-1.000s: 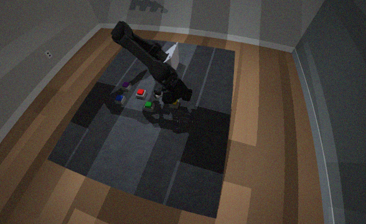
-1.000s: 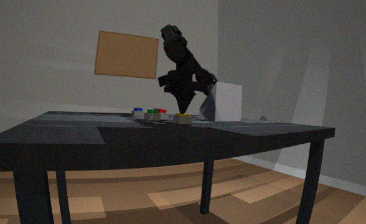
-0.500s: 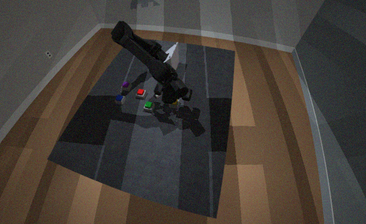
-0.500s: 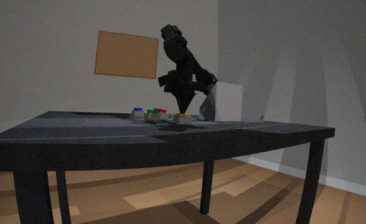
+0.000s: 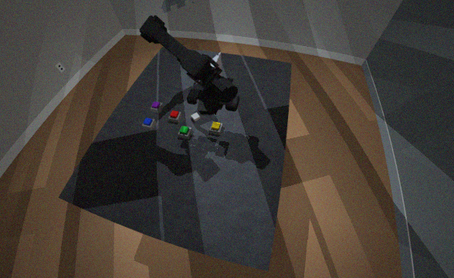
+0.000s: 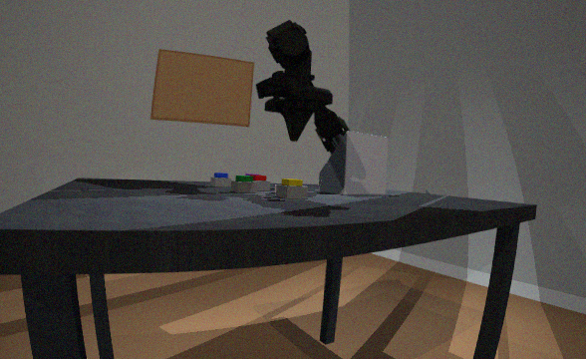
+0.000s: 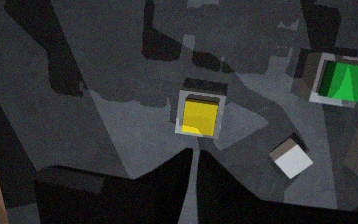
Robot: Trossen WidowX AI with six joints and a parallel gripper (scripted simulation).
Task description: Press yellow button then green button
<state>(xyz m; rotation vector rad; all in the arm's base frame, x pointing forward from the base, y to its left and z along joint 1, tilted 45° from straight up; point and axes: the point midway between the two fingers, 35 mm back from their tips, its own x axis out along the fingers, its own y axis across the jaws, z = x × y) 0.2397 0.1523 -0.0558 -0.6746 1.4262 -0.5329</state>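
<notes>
Now: gripper tip 6 cm short of the green button, 13 cm to the left of it and 9 cm above it. The rest, counted from my gripper tip: red button (1 cm behind, 21 cm to the right, 9 cm below); white block (4 cm behind, 12 cm to the right, 11 cm below); yellow button (9 cm below).
</notes>
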